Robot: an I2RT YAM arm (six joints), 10 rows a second.
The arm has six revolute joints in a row. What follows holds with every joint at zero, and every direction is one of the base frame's.
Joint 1 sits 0.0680 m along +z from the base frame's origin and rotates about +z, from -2.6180 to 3.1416 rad.
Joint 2 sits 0.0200 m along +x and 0.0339 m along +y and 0.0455 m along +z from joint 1 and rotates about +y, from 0.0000 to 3.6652 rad.
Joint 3 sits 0.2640 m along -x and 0.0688 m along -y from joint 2 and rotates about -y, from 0.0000 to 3.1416 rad.
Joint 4 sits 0.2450 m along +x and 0.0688 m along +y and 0.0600 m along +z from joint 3 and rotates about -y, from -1.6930 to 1.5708 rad.
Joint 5 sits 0.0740 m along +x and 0.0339 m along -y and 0.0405 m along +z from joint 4 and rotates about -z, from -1.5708 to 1.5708 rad.
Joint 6 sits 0.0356 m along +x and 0.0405 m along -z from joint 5 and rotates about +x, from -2.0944 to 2.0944 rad.
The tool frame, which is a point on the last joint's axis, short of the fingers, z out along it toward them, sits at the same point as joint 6; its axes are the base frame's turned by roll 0.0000, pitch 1.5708 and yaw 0.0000 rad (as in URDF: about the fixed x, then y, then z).
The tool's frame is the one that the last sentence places.
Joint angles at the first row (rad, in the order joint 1, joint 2, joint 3, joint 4, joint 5, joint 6):
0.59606 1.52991 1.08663 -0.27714 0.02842 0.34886
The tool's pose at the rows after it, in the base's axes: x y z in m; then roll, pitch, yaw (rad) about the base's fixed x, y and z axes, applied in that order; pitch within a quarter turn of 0, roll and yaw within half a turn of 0:
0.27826 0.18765 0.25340 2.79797 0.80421 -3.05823
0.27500 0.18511 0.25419 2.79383 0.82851 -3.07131
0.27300 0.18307 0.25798 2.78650 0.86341 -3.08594
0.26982 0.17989 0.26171 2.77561 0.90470 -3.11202
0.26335 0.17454 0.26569 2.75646 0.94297 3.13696
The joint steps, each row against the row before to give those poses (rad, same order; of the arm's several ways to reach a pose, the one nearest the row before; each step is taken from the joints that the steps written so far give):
0.00152 -0.01257 -0.01751 0.01296 0.01183 -0.00038
0.00076 -0.02102 -0.02408 0.02556 0.01448 -0.00039
-0.00001 -0.02020 -0.01448 0.02710 0.01563 -0.00496
0.00001 -0.02710 -0.02290 0.03470 0.02367 -0.00229
0.00002 -0.04232 -0.03392 0.02975 0.02215 0.00116

